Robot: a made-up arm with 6 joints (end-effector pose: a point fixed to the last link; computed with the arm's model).
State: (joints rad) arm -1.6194 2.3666 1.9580 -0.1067 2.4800 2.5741
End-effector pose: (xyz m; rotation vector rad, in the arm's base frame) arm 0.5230 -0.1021 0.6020 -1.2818 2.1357 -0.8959
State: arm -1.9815 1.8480 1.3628 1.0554 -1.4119 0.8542
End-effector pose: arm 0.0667 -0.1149 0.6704 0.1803 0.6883 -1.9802
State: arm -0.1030 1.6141 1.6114 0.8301 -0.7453 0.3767
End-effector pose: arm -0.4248 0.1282 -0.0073 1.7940 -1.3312 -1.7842
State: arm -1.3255 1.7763 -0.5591 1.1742 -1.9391 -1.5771
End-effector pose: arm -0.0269 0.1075 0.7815 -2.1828 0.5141 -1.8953
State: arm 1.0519 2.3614 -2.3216 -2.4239 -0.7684 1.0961
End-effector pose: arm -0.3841 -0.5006 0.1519 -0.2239 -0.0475 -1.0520
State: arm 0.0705 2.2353 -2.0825 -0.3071 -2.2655 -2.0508
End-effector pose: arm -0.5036 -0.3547 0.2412 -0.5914 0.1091 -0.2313
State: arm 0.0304 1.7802 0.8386 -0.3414 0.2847 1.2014
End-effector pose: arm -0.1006 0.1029 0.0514 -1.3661 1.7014 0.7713
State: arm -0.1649 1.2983 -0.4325 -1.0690 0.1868 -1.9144
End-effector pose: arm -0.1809 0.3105 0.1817 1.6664 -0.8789 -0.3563
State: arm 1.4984 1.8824 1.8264 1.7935 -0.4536 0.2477
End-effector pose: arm 0.2534 0.0972 -0.3326 2.3687 -0.7797 0.3793
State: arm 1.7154 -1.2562 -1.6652 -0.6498 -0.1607 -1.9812
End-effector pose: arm -0.3310 -0.1564 0.1922 0.6530 0.9715 0.1922
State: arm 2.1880 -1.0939 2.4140 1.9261 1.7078 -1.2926
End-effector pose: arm -0.3999 -0.2935 0.6348 -0.9804 -2.2782 -0.6804
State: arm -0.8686 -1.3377 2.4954 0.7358 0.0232 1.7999
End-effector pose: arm -0.2044 -0.0353 0.1657 -0.8353 -1.3956 -0.6203
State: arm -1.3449 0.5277 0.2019 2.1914 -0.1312 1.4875
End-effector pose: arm 0.4717 0.5771 0.2005 -2.5044 1.0598 0.4751
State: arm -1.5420 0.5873 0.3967 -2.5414 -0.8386 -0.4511
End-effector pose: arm 0.0469 0.5121 0.1363 1.4386 0.3324 -1.9958
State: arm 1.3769 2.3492 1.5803 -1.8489 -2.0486 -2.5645
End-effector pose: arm -0.1666 -0.0179 -0.3697 2.0010 -0.9953 0.7272
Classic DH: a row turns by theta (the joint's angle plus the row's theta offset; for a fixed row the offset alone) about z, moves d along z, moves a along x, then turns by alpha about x. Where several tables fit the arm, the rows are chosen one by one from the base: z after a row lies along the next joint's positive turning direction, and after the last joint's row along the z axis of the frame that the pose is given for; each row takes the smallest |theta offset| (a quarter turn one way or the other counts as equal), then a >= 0, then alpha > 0; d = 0 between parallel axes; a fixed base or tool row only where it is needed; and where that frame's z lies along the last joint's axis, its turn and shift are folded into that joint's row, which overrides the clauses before.
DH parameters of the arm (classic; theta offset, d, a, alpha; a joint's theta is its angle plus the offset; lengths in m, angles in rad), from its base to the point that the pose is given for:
base (fixed): 0 0.1945 0 1.5708
joint 1: 0 0.013 -0.1037 -1.5708
joint 2: 0 0.1366 0.0943 -1.5708
joint 3: -1.5708 0.3418 0.0778 1.5708
joint 4: -1.5708 0.0462 0.107 1.5708
joint 5: -1.5708 0.0536 0.2699 1.5708
joint 6: 0 -0.2326 0.0811 1.5708
tool (fixed): 0 0.048 0 0

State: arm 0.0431 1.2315 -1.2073 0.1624 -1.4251 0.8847
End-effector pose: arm -0.5539 0.3711 0.5133 -1.1379 -1.0131 1.6043
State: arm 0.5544 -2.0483 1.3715 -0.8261 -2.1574 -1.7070
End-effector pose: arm 0.0491 -0.5202 0.4055 -0.4741 2.4930 1.0251
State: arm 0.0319 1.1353 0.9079 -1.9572 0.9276 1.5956
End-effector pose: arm -0.7790 0.0869 0.1348 -0.9836 -2.6345 0.2491
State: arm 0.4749 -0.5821 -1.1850 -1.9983 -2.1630 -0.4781
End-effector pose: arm -0.2662 0.2751 0.3174 0.4073 1.6842 -1.6770
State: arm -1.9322 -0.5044 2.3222 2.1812 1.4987 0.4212
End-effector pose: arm -0.2790 0.1939 -0.4835 -0.5245 2.3549 1.6367
